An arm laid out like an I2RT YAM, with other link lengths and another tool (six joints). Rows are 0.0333 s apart.
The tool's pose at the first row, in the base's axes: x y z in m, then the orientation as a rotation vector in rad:
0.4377 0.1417 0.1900 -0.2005 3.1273 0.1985
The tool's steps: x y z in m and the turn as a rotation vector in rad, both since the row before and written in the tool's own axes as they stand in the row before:
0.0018 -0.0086 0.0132 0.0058 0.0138 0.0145
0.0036 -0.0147 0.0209 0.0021 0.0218 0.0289
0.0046 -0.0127 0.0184 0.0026 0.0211 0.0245
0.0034 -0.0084 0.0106 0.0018 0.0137 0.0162
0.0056 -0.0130 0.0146 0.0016 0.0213 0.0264
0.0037 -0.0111 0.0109 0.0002 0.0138 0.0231
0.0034 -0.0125 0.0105 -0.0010 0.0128 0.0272
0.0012 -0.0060 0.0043 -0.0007 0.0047 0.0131
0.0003 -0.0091 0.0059 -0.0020 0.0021 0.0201
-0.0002 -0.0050 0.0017 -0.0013 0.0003 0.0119
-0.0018 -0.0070 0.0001 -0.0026 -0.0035 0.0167
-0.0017 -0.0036 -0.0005 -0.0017 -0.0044 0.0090
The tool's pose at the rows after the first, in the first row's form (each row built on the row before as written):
0.4369 0.1347 0.1758 0.1785 -3.1182 -0.1874
0.4346 0.1223 0.1533 0.1345 -3.0974 -0.1805
0.4303 0.1114 0.1337 0.0978 -3.0768 -0.1731
0.4268 0.1040 0.1224 0.0738 -3.0632 -0.1682
0.4207 0.0924 0.1069 0.0350 -3.0415 -0.1623
0.4162 0.0824 0.0953 0.0010 -3.0268 -0.1593
0.4116 0.0710 0.0840 -0.0391 -3.0124 -0.1578
0.4097 0.0655 0.0793 -0.0584 -3.0067 -0.1575
0.4082 0.0571 0.0726 -0.0886 -3.0028 -0.1584
0.4078 0.0523 0.0704 -0.1065 -3.0013 -0.1591
0.4090 0.0453 0.0694 -0.1322 -3.0029 -0.1613
0.4104 0.0415 0.0693 -0.1464 -3.0062 -0.1629

